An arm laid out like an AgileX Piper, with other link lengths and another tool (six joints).
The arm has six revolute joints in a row. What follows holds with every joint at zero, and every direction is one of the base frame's.
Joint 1 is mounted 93.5 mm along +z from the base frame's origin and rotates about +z.
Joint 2 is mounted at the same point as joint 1 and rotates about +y.
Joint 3 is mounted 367.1 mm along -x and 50.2 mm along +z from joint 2 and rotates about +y.
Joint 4 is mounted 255.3 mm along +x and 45.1 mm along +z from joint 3 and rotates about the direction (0.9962, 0, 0.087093).
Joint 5 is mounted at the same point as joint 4 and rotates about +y.
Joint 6 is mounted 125.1 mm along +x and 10.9 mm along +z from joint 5 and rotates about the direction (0.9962, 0, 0.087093).
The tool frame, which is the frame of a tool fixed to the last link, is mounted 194.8 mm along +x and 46 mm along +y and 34.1 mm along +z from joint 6; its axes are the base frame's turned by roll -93.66, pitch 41.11 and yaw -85.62 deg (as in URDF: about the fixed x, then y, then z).
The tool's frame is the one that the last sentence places.
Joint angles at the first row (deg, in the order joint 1, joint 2, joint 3, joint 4, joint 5, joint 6):
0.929, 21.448, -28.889, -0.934, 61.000, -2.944
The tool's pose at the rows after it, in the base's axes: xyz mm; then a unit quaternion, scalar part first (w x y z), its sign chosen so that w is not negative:
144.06, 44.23, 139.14, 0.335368, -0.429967, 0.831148, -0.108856
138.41, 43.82, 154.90, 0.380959, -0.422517, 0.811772, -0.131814
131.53, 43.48, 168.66, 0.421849, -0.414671, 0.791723, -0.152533
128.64, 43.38, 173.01, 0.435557, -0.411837, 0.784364, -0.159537
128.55, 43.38, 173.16, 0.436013, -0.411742, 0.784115, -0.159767
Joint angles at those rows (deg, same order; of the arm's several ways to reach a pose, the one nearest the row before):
0.926, 13.930, -28.832, -0.985, 60.853, -2.190
0.931, 7.663, -28.831, -1.049, 60.806, -2.112
0.929, 1.861, -28.832, -1.094, 60.806, -2.069
0.929, -0.180, -28.832, -1.104, 60.865, -2.068
0.929, -0.246, -28.832, -1.104, 60.864, -2.069

